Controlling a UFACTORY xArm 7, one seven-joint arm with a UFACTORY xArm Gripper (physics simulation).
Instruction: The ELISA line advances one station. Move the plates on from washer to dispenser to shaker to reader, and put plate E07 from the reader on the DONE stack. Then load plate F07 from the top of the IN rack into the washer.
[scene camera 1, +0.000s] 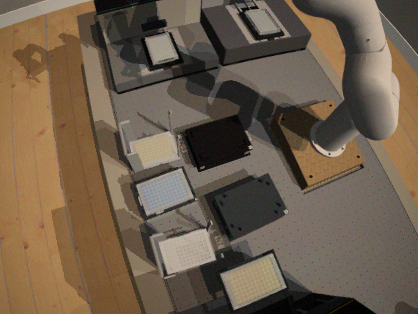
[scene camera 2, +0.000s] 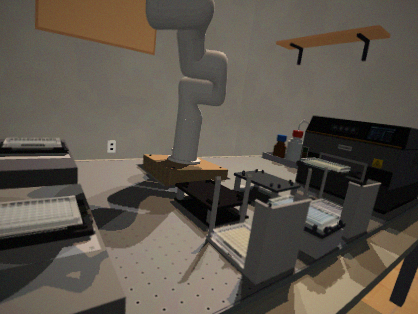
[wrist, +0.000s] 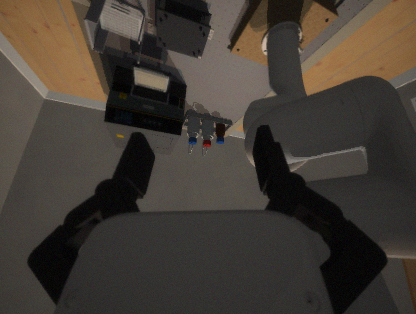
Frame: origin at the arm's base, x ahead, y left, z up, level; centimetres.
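Seen in the pictures: gripper, fingertip midpoint: (wrist: 201, 141); arm's base at its link origin: (scene camera 1: 327, 139) (scene camera 2: 184, 160) (wrist: 280, 40).
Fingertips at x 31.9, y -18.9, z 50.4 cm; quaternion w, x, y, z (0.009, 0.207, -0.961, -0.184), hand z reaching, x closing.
Pixels of each thing's top centre, then the offset from my fingertips to it.
- cream plate at its top centre: (scene camera 1: 254, 281) (scene camera 2: 325, 162) (wrist: 151, 81) dx +8.7, dy +45.9, dz -41.6 cm
- black instrument at its top centre: (scene camera 2: 373, 123) (wrist: 144, 142) dx +9.7, dy +76.5, dz -27.2 cm
- white plate at its top centre: (scene camera 1: 187, 251) (scene camera 2: 334, 209) (wrist: 120, 24) dx +19.8, dy +33.4, dz -50.7 cm
- yellow plate at its top centre: (scene camera 2: 249, 241) (scene camera 1: 152, 148) dx +18.9, dy +3.0, dz -52.0 cm
- blue plate at its top centre: (scene camera 2: 303, 207) (scene camera 1: 164, 190) dx +19.9, dy +17.4, dz -47.3 cm
My gripper (wrist: 201, 141) is open and empty, high up; it does not show in the scene views. A cream plate (scene camera 1: 254, 281) (scene camera 2: 327, 165) (wrist: 151, 79) sits on the tray of a black instrument (scene camera 2: 367, 145) (wrist: 145, 107). A white plate (scene camera 1: 187, 251) (wrist: 121, 22) and a yellow plate (scene camera 1: 154, 149) (scene camera 2: 235, 240) lie in two walled, posted holders. A blue plate (scene camera 1: 166, 191) (scene camera 2: 322, 215) lies on a low unit between them. Pale plates sit on two grey instruments: one plate (scene camera 1: 161, 48) (scene camera 2: 40, 217) on the left, another plate (scene camera 1: 262, 22) (scene camera 2: 32, 143) on the right. Plate labels are unreadable.
A black stand (scene camera 1: 218, 142) (scene camera 2: 212, 192) and a dark grey stand (scene camera 1: 250, 206) (scene camera 2: 267, 180) (wrist: 182, 30) are beside the holders. The arm's base stands on a wooden block (scene camera 1: 310, 170) (scene camera 2: 195, 175). Capped bottles (scene camera 2: 296, 146) (wrist: 207, 132) stand beside the black instrument. A shelf (scene camera 2: 335, 37) hangs on the wall.
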